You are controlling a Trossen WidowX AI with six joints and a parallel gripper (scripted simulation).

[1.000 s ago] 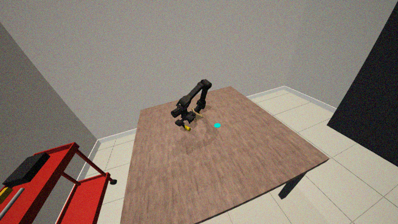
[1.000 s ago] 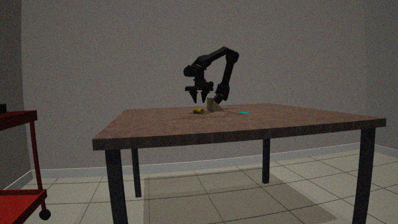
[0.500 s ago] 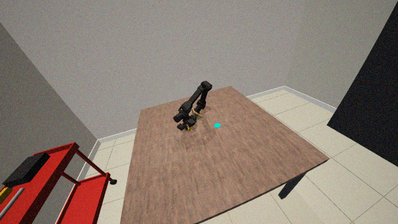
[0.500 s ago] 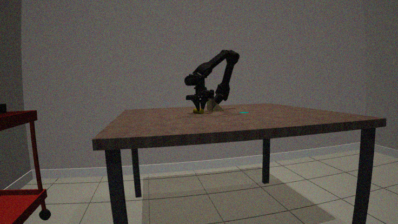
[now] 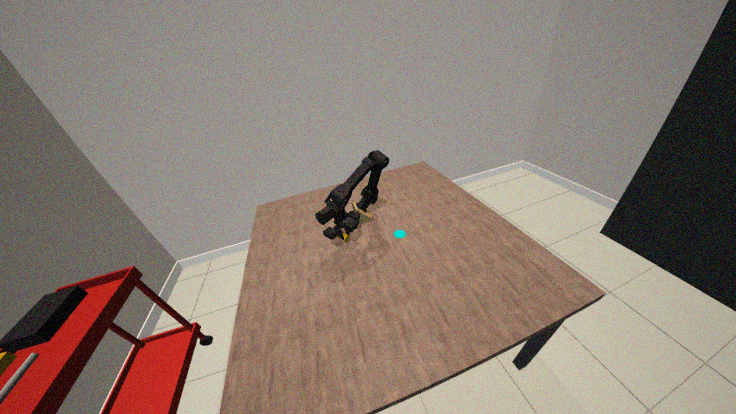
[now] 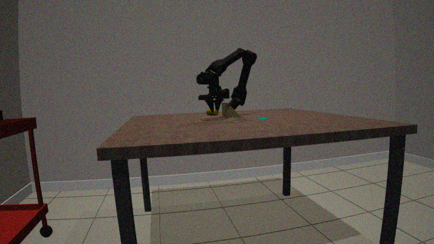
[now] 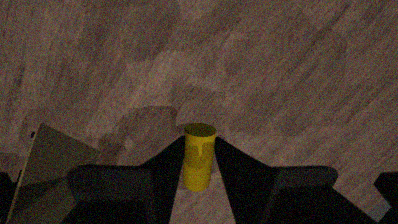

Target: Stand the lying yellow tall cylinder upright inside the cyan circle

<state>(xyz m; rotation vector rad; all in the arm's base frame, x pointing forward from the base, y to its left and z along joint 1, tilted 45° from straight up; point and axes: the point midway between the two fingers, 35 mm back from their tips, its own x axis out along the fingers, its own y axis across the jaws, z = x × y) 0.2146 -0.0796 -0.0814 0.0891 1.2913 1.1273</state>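
My gripper tip is now 20 mm short of the cyan circle, 270 mm to the right of it and 40 mm above it. From my gripper tip the other things lie so: yellow cylinder: 20 mm behind, 10 mm to the right.
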